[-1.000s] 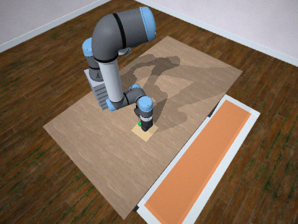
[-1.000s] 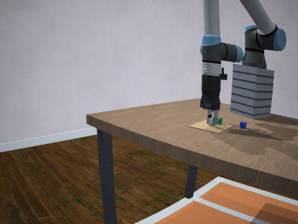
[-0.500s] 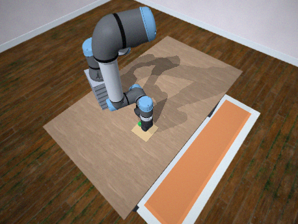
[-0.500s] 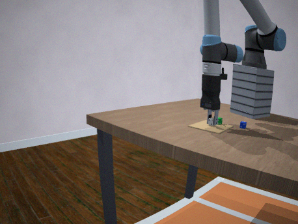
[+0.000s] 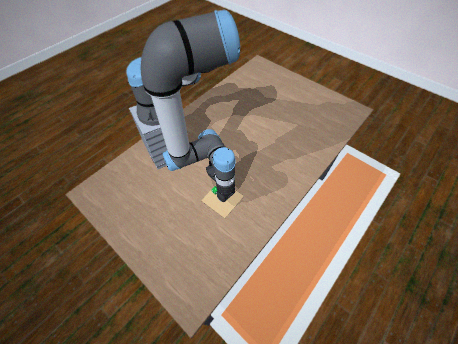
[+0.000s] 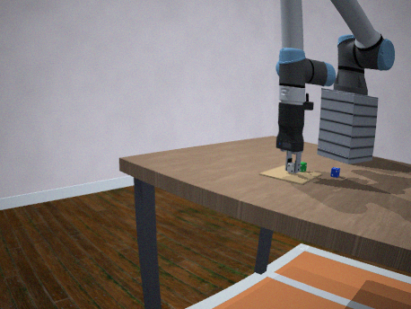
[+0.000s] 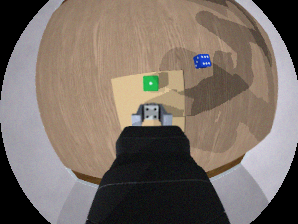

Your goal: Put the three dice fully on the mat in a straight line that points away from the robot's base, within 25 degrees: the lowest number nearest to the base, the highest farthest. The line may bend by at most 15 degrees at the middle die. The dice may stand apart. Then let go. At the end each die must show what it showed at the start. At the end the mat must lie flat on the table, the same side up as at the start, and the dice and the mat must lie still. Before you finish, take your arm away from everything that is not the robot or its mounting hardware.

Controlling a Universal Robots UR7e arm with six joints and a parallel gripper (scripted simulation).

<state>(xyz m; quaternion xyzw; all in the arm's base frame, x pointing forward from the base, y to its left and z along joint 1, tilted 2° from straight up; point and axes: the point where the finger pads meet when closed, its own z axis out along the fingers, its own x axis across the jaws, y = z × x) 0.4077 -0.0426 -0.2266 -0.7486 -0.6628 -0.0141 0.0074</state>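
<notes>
Right now my hand is 10 mm above the white die. Round my hand: tan mat (30 mm below); then green die (50 mm behind, 10 mm to the left, 10 mm below); then blue die (110 mm to the left, 90 mm behind, 20 mm below).
</notes>
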